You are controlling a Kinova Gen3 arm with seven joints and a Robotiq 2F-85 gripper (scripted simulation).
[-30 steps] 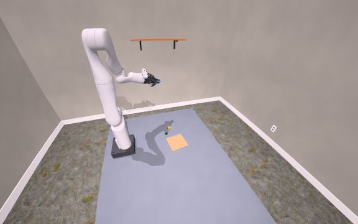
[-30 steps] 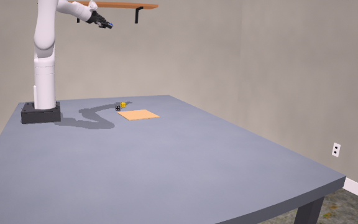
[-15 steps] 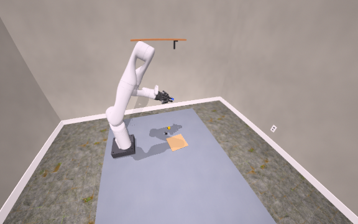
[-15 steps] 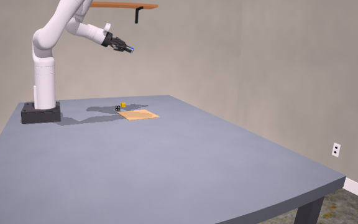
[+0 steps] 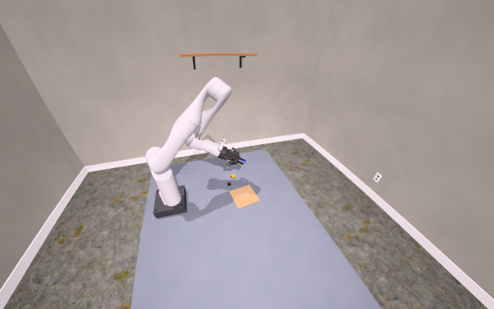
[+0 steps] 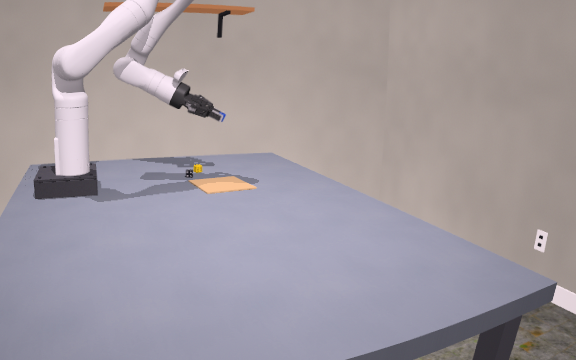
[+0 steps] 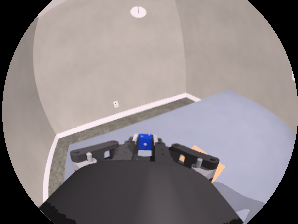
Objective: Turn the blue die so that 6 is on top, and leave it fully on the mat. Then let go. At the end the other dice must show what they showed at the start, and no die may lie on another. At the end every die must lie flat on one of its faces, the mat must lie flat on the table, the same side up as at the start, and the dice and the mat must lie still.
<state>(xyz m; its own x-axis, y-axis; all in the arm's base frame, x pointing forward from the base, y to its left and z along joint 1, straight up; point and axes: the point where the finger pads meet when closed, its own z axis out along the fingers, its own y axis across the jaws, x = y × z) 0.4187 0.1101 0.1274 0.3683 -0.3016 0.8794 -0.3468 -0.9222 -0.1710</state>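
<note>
Now: the mat 18 cm below my hand, 12 cm to the right of it and 1 cm behind it. The rest, counted from my hand: black die 17 cm below, 8 cm behind, 1 cm to the right; then yellow die 17 cm below, 5 cm to the left, 5 cm behind; then blue die 1 cm below, 1 cm ahead.
</note>
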